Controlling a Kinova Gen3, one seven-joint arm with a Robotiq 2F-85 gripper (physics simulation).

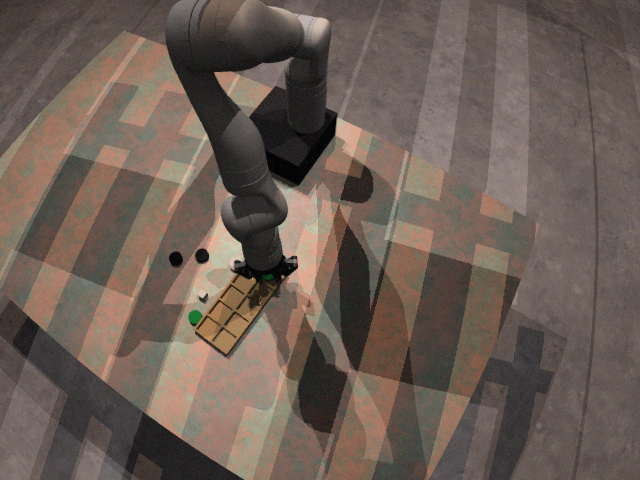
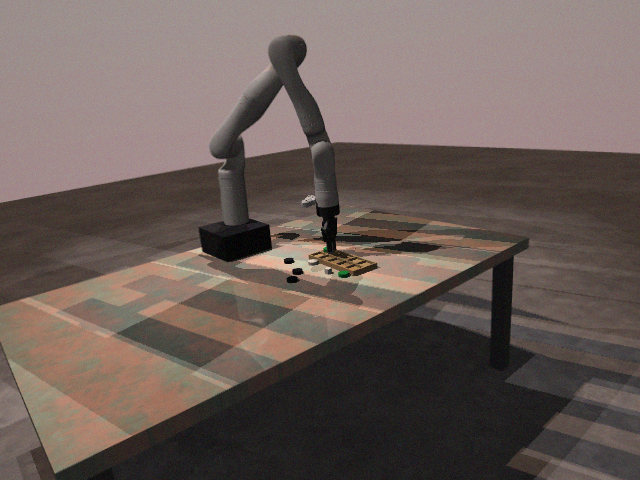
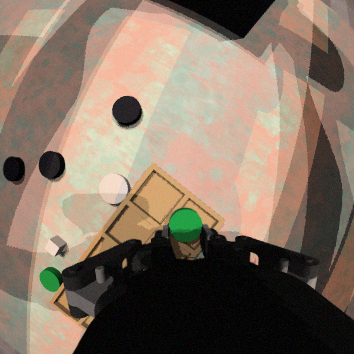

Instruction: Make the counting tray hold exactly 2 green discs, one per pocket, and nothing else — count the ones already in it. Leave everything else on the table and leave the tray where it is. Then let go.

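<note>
My gripper [image 1: 266, 274] [image 2: 331, 249] [image 3: 184, 233] points down and is shut on a green disc [image 1: 267, 277] [image 2: 325, 249] [image 3: 185, 224]. It holds the disc a little above the end of the tan counting tray [image 1: 219, 343] [image 2: 368, 266] [image 3: 157, 194] nearest the robot's base; the exact gap is hard to tell. The tray pockets that show hold no disc; the gripper partly hides the pockets under it. A second green disc [image 1: 194, 317] [image 2: 343, 274] [image 3: 50, 279] lies on the table beside the tray's far end.
A white disc [image 2: 313, 261] [image 3: 114, 189] lies close beside the tray. A small pale cube [image 1: 203, 296] [image 2: 328, 270] [image 3: 56, 245] lies between it and the loose green disc. Three black discs [image 2: 288, 260] [image 2: 297, 271] [image 2: 292, 279] [image 3: 127, 110] [image 3: 52, 164] [image 3: 13, 169] lie farther off.
</note>
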